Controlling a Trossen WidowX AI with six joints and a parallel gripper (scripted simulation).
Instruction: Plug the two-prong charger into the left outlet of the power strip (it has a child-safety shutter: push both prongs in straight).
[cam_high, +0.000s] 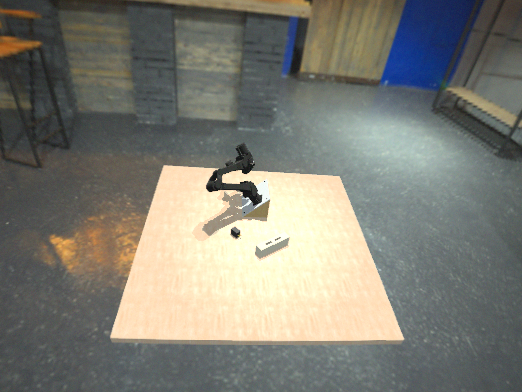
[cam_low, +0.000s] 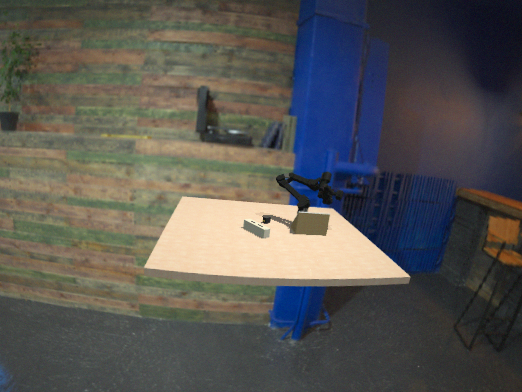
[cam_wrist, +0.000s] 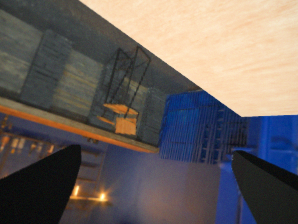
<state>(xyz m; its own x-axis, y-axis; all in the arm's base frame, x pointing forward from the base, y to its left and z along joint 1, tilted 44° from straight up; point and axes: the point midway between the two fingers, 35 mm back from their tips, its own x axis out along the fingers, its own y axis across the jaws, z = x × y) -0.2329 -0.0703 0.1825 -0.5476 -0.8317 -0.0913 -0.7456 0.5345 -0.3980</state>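
The black two-prong charger is 48 cm ahead of my gripper tip, 17 cm below it and 10 cm to the left of it.
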